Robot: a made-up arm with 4 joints. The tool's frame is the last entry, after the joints. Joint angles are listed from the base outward.
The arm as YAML. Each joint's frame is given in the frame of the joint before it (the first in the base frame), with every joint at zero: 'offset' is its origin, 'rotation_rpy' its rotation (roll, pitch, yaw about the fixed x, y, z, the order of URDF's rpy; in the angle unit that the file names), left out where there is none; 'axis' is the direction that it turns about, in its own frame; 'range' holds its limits. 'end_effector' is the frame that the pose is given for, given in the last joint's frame.
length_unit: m
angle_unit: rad
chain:
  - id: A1
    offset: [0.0, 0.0, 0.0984]
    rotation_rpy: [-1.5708, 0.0, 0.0]
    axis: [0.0, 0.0, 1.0]
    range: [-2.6, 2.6]
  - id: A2
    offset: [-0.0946, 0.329, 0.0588]
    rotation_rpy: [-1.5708, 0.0, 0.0]
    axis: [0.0, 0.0, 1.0]
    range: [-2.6, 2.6]
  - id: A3
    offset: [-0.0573, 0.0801, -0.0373]
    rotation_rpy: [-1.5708, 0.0, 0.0]
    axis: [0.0, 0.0, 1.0]
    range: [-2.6, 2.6]
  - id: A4
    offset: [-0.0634, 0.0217, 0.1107]
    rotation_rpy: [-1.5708, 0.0, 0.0]
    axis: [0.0, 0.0, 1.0]
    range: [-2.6, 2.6]
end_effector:
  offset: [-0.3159, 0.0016, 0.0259]
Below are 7 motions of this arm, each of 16 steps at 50 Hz.
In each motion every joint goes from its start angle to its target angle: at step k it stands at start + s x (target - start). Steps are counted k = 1, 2, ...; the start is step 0. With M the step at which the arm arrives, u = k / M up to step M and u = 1 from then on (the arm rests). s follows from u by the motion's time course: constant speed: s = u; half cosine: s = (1 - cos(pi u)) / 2; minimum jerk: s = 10 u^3 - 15 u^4 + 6 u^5.
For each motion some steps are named. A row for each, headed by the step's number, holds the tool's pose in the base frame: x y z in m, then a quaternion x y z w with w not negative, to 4 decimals.
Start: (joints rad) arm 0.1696 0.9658 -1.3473 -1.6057
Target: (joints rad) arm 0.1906 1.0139 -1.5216 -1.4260
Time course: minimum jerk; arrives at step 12
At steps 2, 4, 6, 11, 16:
2: -0.0432 0.1480 -0.1274 -0.2575 0.6119 -0.7284 0.1695
4: -0.0417 0.1473 -0.1189 -0.2494 0.6277 -0.7169 0.1728
6: -0.0388 0.1447 -0.1047 -0.2346 0.6533 -0.6976 0.1776
11: -0.0335 0.1362 -0.0808 -0.2055 0.6951 -0.6640 0.1835
16: -0.0335 0.1361 -0.0806 -0.2052 0.6955 -0.6637 0.1836

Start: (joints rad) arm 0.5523 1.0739 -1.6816 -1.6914
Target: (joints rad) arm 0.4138 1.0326 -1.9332 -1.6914
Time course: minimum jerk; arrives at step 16
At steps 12, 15, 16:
12: -0.1104 0.1251 -0.1644 0.3765 -0.7798 0.4978 0.0480
15: -0.1075 0.1254 -0.1671 0.3747 -0.7862 0.4894 0.0448
16: -0.1074 0.1254 -0.1671 0.3747 -0.7863 0.4892 0.0447

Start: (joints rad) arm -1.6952 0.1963 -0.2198 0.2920
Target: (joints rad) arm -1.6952 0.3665 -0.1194 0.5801
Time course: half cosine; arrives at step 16
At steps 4, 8, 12, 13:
4: 0.2384 -0.1387 -0.4275 -0.0235 -0.6794 0.0582 0.7311
8: 0.2541 -0.1417 -0.4376 -0.0380 -0.6923 0.0732 0.7169
12: 0.2693 -0.1437 -0.4459 -0.0544 -0.7043 0.0861 0.7026
13: 0.2719 -0.1440 -0.4472 -0.0575 -0.7063 0.0881 0.7001

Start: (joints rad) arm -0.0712 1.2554 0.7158 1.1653
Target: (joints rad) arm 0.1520 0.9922 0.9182 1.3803
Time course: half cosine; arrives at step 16
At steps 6, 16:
6: -0.6258 0.0655 -0.2802 -0.3540 -0.1375 0.0262 0.9247
16: -0.6550 -0.0719 -0.1674 -0.3965 -0.0990 0.2036 0.8897

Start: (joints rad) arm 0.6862 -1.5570 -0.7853 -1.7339
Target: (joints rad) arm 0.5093 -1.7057 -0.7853 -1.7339
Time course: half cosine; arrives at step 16
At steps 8, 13, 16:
8: -0.3172 0.0205 0.0112 -0.3773 0.2309 0.0667 0.8944
13: -0.3077 0.0132 -0.0132 -0.3707 0.1868 0.0800 0.9063
16: -0.3055 0.0118 -0.0180 -0.3695 0.1777 0.0827 0.9083

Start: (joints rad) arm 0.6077 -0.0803 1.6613 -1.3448
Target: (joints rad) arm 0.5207 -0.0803 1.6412 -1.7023
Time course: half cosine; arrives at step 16
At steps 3, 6, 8, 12, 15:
3: -0.3997 0.1703 -0.1355 0.3484 -0.3671 -0.5340 0.6773
6: -0.3837 0.1738 -0.1206 0.3670 -0.3578 -0.5578 0.6528
8: -0.3704 0.1753 -0.1075 0.3826 -0.3491 -0.5773 0.6312
12: -0.3464 0.1742 -0.0825 0.4111 -0.3314 -0.6110 0.5898
15: -0.3374 0.1724 -0.0727 0.4219 -0.3239 -0.6233 0.5733

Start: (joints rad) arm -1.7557 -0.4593 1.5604 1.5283
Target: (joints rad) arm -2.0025 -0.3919 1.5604 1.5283
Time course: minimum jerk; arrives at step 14
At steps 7, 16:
7: 0.3467 -0.4460 0.2279 0.6930 0.6747 -0.0502 0.2490
16: 0.3352 -0.4495 0.2541 0.6945 0.6630 0.0048 0.2795

